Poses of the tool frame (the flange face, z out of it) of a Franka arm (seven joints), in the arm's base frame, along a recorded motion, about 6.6 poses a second.
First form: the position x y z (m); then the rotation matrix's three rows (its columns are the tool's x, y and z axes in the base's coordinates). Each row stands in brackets.
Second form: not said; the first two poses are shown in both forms.
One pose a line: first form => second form
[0.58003 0.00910 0.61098], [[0.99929 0.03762 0.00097], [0.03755 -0.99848 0.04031], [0.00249 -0.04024 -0.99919]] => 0.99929 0.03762 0.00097 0.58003; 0.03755 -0.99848 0.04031 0.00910; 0.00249 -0.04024 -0.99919 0.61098; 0 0 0 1
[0.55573 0.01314 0.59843], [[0.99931 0.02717 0.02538], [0.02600 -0.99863 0.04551], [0.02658 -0.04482 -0.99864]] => 0.99931 0.02717 0.02538 0.55573; 0.02600 -0.99863 0.04551 0.01314; 0.02658 -0.04482 -0.99864 0.59843; 0 0 0 1
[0.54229 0.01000 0.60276], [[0.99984 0.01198 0.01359], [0.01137 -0.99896 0.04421], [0.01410 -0.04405 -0.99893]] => 0.99984 0.01198 0.01359 0.54229; 0.01137 -0.99896 0.04421 0.01000; 0.01410 -0.04405 -0.99893 0.60276; 0 0 0 1
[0.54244 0.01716 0.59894], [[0.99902 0.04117 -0.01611], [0.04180 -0.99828 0.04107], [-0.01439 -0.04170 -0.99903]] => 0.99902 0.04117 -0.01611 0.54244; 0.04180 -0.99828 0.04107 0.01716; -0.01439 -0.04170 -0.99903 0.59894; 0 0 0 1
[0.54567 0.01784 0.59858], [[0.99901 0.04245 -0.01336], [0.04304 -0.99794 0.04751], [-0.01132 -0.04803 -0.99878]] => 0.99901 0.04245 -0.01336 0.54567; 0.04304 -0.99794 0.04751 0.01784; -0.01132 -0.04803 -0.99878 0.59858; 0 0 0 1
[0.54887 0.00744 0.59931], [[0.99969 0.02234 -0.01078], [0.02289 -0.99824 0.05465], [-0.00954 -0.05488 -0.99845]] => 0.99969 0.02234 -0.01078 0.54887; 0.02289 -0.99824 0.05465 0.00744; -0.00954 -0.05488 -0.99845 0.59931; 0 0 0 1
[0.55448 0.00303 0.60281], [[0.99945 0.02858 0.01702], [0.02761 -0.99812 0.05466], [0.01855 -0.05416 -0.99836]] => 0.99945 0.02858 0.01702 0.55448; 0.02761 -0.99812 0.05466 0.00303; 0.01855 -0.05416 -0.99836 0.60281; 0 0 0 1
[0.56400 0.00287 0.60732], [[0.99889 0.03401 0.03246], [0.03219 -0.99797 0.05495], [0.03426 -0.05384 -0.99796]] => 0.99889 0.03401 0.03246 0.56400; 0.03219 -0.99797 0.05495 0.00287; 0.03426 -0.05384 -0.99796 0.60732; 0 0 0 1
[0.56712 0.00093 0.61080], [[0.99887 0.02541 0.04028], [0.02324 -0.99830 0.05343], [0.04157 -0.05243 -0.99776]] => 0.99887 0.02541 0.04028 0.56712; 0.02324 -0.99830 0.05343 0.00093; 0.04157 -0.05243 -0.99776 0.61080; 0 0 0 1
